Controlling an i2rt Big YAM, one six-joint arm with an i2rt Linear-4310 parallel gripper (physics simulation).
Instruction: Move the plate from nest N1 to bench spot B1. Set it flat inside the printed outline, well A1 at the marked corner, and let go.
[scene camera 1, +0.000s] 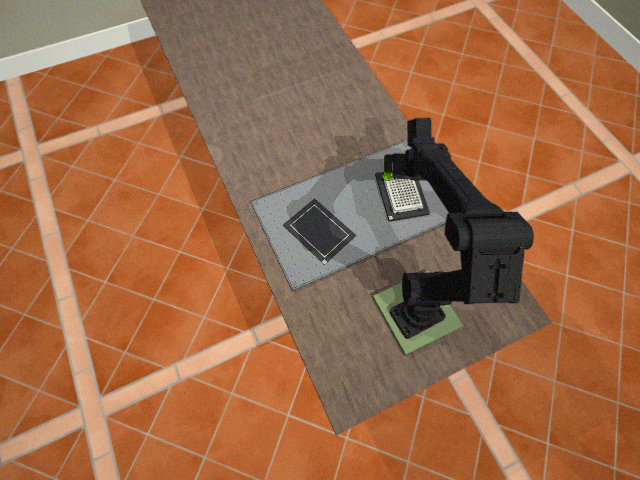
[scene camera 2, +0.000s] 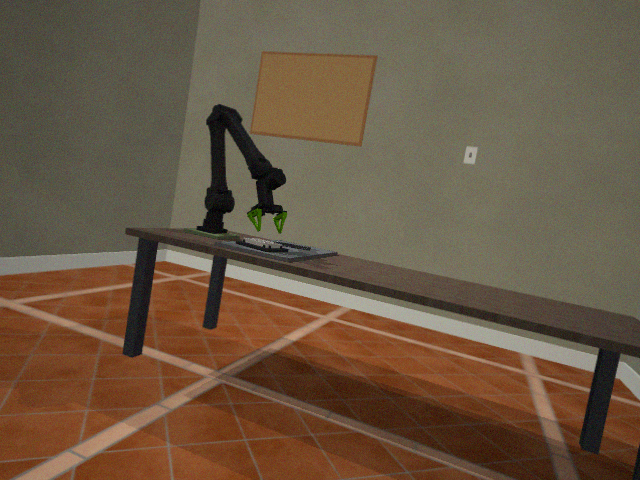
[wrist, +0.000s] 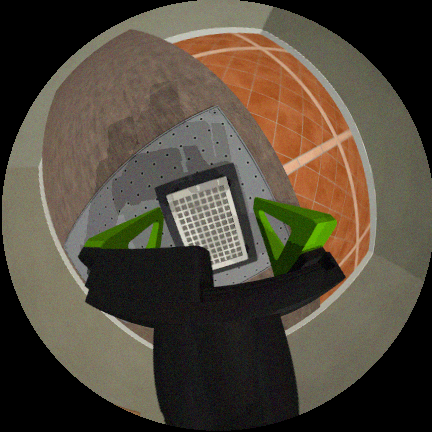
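Seen in the pictures: gripper, fingertip midpoint: (scene camera 2: 269, 232) (wrist: 207, 206); arm's base, link origin: (scene camera 1: 416, 314) (scene camera 2: 212, 231).
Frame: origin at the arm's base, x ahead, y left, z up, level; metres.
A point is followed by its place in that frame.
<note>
The white plate (scene camera 1: 404, 195) {z 0.021, x 0.310, y -0.154 m} (scene camera 2: 262, 242) {z 0.023, x 0.350, y -0.207 m} (wrist: 209, 222) {z 0.021, x 0.336, y -0.166 m} with a grid of wells sits flat in the black nest (scene camera 1: 391, 213) {z 0.008, x 0.282, y -0.095 m} (scene camera 2: 279, 250) {z 0.003, x 0.408, y -0.176 m} (wrist: 163, 189) {z 0.008, x 0.411, y -0.136 m}. The bench spot (scene camera 1: 320, 230) {z -0.002, x 0.332, y 0.107 m} is a dark pad with a thin white rectangle printed on it and a small white mark at its near corner, in scene camera 1. My gripper (scene camera 2: 268, 230) {z 0.063, x 0.359, y -0.179 m} (wrist: 207, 206) {z 0.063, x 0.359, y -0.179 m} is open and empty, its green fingers spread wide above the plate, one to each side of it in the wrist view. In scene camera 2 a gap shows between the fingertips and the plate. Which corner of the plate is A1 I cannot tell.
A grey perforated board (scene camera 1: 273, 211) {z -0.004, x 0.449, y 0.199 m} (scene camera 2: 327, 253) {z -0.004, x 0.505, y 0.105 m} (wrist: 216, 116) {z -0.004, x 0.469, y -0.266 m} carries the nest and the bench spot. The arm's base stands on a green mat (scene camera 1: 408, 346) {z 0.002, x -0.059, y 0.063 m} on the long brown table (scene camera 1: 330, 382) {z -0.017, x -0.043, y 0.275 m} (scene camera 2: 439, 292) {z -0.017, x 0.991, y -0.206 m}. The nest's low rim surrounds the plate.
</note>
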